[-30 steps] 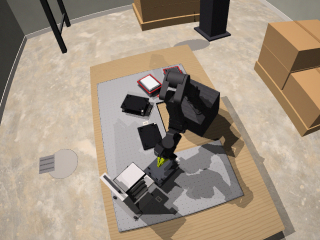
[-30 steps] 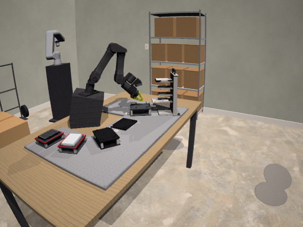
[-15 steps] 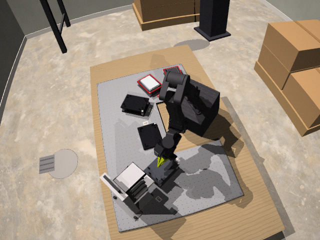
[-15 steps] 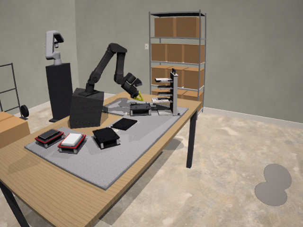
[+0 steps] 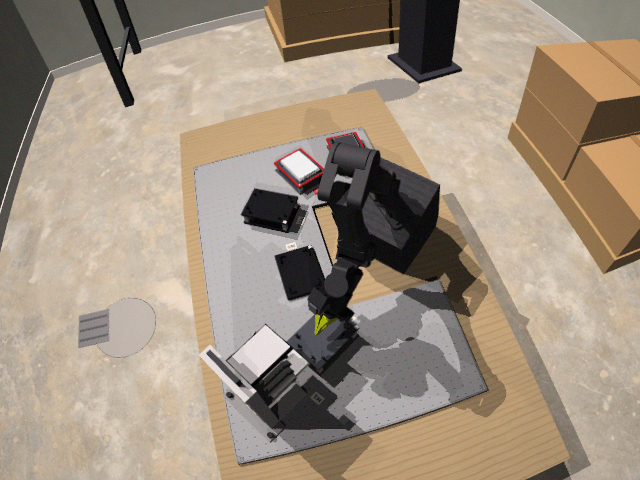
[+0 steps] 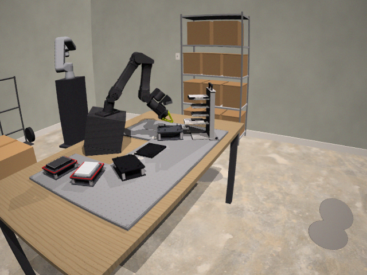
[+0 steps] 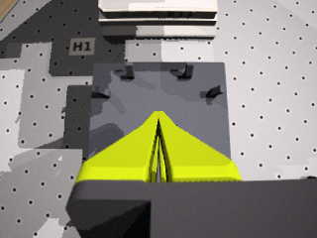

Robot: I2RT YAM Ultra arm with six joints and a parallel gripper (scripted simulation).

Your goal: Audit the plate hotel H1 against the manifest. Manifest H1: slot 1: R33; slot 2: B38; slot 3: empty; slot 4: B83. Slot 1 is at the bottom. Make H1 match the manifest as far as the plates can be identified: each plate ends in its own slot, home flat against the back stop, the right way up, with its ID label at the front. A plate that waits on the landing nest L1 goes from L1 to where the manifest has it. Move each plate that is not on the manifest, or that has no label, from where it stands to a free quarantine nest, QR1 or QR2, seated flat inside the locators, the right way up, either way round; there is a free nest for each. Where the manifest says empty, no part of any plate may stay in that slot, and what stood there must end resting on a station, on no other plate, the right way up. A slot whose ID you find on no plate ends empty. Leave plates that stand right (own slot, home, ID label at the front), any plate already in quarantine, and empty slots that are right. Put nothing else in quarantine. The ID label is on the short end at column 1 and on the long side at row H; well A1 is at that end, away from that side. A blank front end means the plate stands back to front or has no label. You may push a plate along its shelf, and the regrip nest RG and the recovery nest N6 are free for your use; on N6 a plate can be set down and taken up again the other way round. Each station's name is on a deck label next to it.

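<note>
Now: the regrip nest 50 mm below my hand, 10 mm to the right of it and 10 mm behind it. Round my hand: RG deck label (110 mm below, 110 mm behind, 40 mm to the right); then hotel upright post (230 mm ahead, 90 mm to the left, 50 mm above); then H1 deck label (130 mm to the left, 110 mm below, 80 mm ahead).
</note>
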